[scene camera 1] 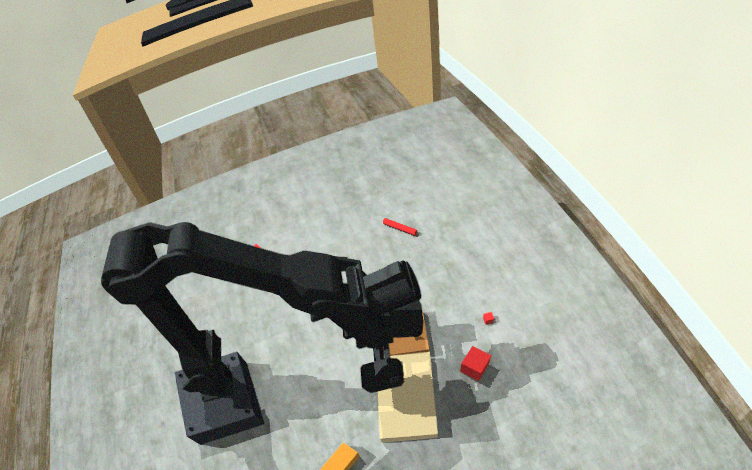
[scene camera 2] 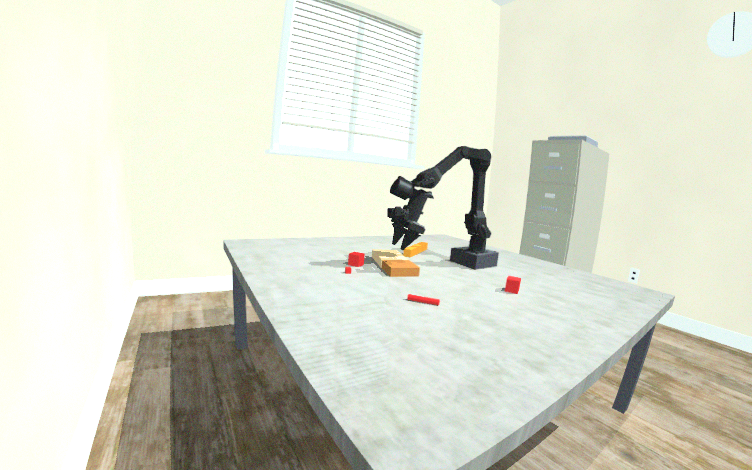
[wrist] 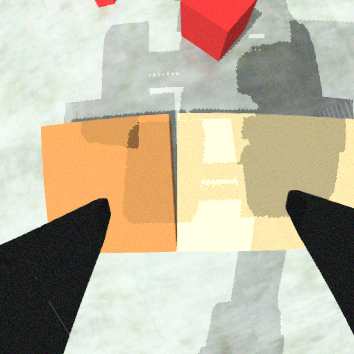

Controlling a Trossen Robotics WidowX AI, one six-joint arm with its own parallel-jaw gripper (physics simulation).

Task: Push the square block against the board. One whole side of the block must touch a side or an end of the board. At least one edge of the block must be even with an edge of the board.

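Places are measured from the arm's base along level axes (x ahead, y left, z up), in metres.
Where they show: gripper, fingertip midpoint: (scene camera 1: 398,351) (scene camera 2: 397,247) (wrist: 198,202); arm's base, link origin: (scene camera 1: 214,382) (scene camera 2: 477,251).
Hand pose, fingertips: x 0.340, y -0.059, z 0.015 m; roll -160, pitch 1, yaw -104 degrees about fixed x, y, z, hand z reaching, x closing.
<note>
Each offset is from my fingertips to the top centre of the thing.
The square block @(dz -0.042, dx +0.022, dy +0.061 m) (scene camera 1: 410,345) (scene camera 2: 400,268) (wrist: 85,170) is orange and lies flat at one end of the cream board @(dz -0.042, dx -0.013, dy -0.066 m) (scene camera 1: 407,427) (wrist: 220,230). In the wrist view its facing side is slightly skewed to the board's end. A thin dark wedge shows between them, wider at the top of the view and closing toward the bottom, where they look to meet. Their lower edges look nearly level. My gripper (scene camera 2: 399,244) (wrist: 198,202) is open and empty, above both: one fingertip shows over the block, the other over the board. In scene camera 1 the arm hides part of the block and the fingertips.
A red cube @(dz -0.031, dx +0.126, dy -0.057 m) (scene camera 1: 475,363) (scene camera 2: 356,258) (wrist: 215,17) and a tiny red cube @(dz -0.055, dx +0.194, dy +0.025 m) (scene camera 1: 488,318) (scene camera 2: 348,270) lie beyond the board's long side. A yellow-orange bar @(dz -0.040, dx -0.226, dy -0.188 m) (scene camera 1: 341,458) (scene camera 2: 415,248), a red rod @(dz -0.057, dx +0.118, dy +0.315 m) (scene camera 1: 400,226) (scene camera 2: 423,299) and another red cube @(dz -0.031, dx -0.208, dy +0.345 m) (scene camera 2: 512,284) lie farther off.
</note>
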